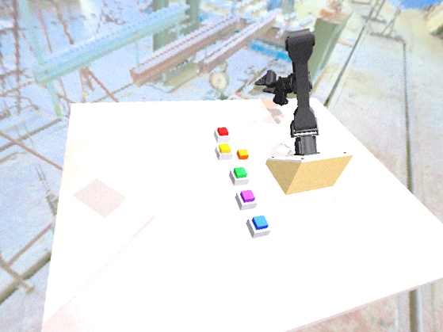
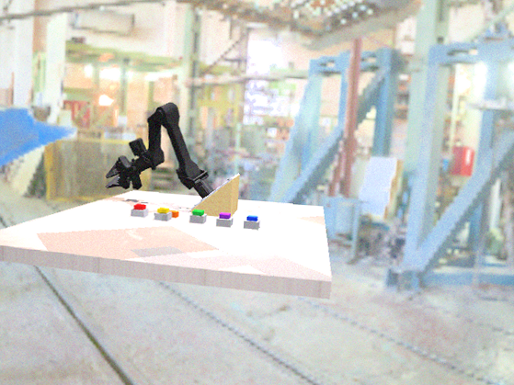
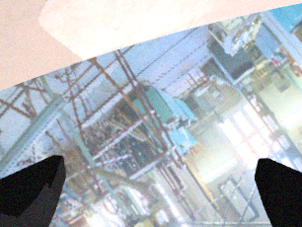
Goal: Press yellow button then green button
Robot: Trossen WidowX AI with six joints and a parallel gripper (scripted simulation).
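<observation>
Right now my gripper tip is 33 cm to the right of the yellow button, 26 cm short of it and 4 cm above it. The rest, counted from my gripper tip: orange block: 34 cm to the left, 20 cm ahead, 7 cm below; then green button: 45 cm to the left, 25 cm ahead, 4 cm below; then red button: 24 cm to the left, 24 cm ahead, 4 cm below.
</observation>
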